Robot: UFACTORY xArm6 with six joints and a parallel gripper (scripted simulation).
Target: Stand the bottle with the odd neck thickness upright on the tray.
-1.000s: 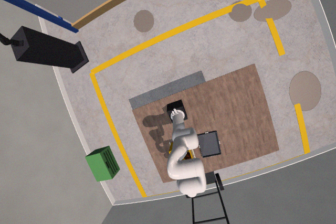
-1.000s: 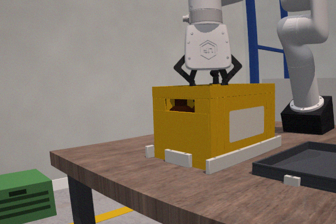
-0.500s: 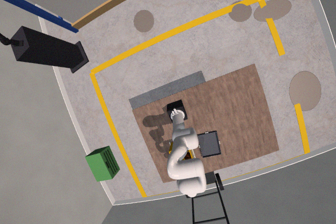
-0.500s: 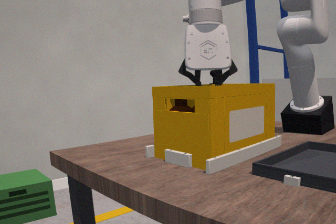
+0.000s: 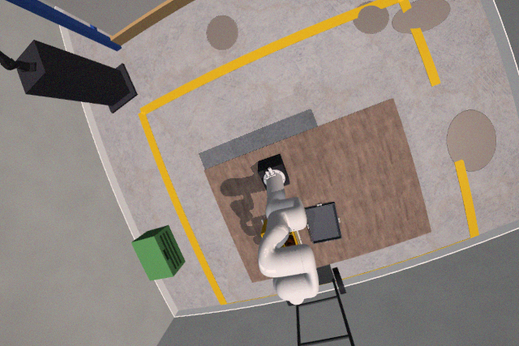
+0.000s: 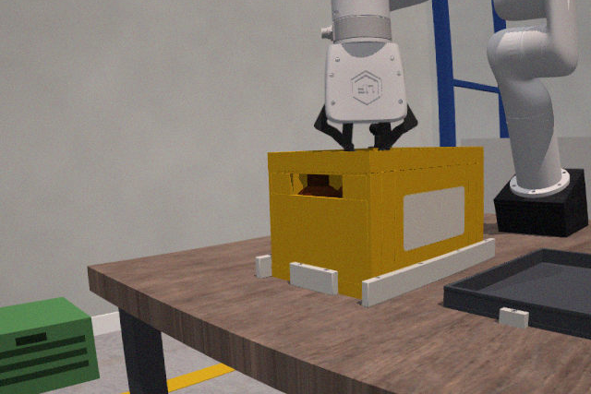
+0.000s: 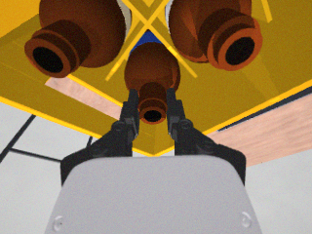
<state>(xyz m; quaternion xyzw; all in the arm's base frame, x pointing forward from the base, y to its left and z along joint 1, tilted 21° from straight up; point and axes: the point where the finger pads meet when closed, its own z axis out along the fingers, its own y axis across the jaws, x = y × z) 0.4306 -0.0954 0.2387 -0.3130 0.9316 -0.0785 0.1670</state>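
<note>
The yellow crate is 9 cm behind my hand, 3 cm to the right of it and 7 cm below it. Also, from my hand: dark tray: 6 cm behind, 24 cm to the left, 15 cm below.
</note>
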